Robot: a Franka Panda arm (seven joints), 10 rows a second.
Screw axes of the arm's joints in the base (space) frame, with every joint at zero. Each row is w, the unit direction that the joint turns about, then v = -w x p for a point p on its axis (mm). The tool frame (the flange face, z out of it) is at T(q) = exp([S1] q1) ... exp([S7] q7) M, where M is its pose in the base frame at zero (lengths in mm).
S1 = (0, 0, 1, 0, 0, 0)
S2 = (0, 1, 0, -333, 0, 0)
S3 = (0, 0, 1, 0, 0, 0)
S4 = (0, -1, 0, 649, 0, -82.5)
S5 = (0, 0, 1, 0, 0, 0)
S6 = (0, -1, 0, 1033, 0, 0)
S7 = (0, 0, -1, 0, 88, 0)
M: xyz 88 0 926 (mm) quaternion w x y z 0 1 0 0
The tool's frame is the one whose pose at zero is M.
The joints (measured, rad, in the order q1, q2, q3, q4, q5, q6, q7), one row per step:
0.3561 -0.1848 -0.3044 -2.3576 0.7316 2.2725 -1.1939
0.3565 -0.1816 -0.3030 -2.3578 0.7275 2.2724 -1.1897
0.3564 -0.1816 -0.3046 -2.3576 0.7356 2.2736 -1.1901
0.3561 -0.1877 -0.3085 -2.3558 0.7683 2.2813 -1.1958
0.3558 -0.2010 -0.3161 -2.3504 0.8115 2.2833 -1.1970
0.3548 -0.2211 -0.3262 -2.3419 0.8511 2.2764 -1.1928
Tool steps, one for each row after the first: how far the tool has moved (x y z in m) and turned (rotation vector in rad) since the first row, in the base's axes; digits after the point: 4 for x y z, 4 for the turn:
0.0001 0.0009 -0.0016 -0.0040 0.0052 0.0008
0.0004 0.0001 -0.0014 0.0025 0.0047 -0.0059
0.0014 -0.0023 0.0032 0.0284 -0.0089 -0.0288
0.0025 -0.0062 0.0125 0.0694 -0.0250 -0.0614
0.0028 -0.0113 0.0259 0.1156 -0.0414 -0.0929

